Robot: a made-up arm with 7 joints.
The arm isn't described. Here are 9 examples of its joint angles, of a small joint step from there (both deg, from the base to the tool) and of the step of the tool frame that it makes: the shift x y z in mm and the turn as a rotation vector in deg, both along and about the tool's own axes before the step.
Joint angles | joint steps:
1: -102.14 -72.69 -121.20 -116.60 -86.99 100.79 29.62 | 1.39 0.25 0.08 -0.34 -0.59 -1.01 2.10
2: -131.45 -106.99 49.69 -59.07 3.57 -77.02 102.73 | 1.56 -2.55 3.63 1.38 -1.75 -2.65 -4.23
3: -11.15 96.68 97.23 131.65 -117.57 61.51 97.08 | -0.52 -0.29 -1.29 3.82 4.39 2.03 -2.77
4: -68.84 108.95 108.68 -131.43 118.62 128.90 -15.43 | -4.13 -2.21 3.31 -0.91 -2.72 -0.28 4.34
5: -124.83 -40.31 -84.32 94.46 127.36 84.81 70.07 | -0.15 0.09 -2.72 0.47 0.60 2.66 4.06
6: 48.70 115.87 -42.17 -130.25 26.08 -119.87 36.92 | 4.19 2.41 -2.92 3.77 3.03 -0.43 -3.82
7: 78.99 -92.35 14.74 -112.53 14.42 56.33 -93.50 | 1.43 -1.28 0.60 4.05 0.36 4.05 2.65
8: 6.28 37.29 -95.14 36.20 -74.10 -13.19 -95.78 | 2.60 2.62 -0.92 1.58 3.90 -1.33 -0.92
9: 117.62 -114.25 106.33 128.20 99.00 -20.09 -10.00 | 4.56 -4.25 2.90 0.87 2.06 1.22 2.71
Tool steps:
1: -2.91 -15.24 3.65 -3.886 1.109 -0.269
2: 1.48 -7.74 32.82 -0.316 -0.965 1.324
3: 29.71 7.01 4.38 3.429 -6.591 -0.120
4: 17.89 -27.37 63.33 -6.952 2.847 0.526
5: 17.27 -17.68 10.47 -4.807 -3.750 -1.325
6: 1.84 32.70 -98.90 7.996 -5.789 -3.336
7: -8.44 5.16 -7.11 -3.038 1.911 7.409
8: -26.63 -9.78 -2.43 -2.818 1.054 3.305
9: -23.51 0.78 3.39 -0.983 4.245 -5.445
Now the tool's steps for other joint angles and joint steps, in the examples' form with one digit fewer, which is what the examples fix.
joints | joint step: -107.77 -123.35 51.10 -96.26 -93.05 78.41 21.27 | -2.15 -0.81 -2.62 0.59 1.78 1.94 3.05
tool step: -7.3 -19.3 9.0 -3.94 -1.08 -2.92
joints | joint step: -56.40 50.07 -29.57 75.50 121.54 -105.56 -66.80 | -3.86 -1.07 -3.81 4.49 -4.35 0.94 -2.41
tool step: 6.0 1.3 16.5 2.19 4.03 -0.49
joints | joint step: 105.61 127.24 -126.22 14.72 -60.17 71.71 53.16 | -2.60 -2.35 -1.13 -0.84 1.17 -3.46 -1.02
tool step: 46.4 -14.4 37.5 -2.41 -1.63 4.35
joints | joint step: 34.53 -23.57 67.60 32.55 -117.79 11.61 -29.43 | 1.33 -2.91 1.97 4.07 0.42 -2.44 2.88
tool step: 1.6 -6.6 -17.0 0.15 4.25 1.26
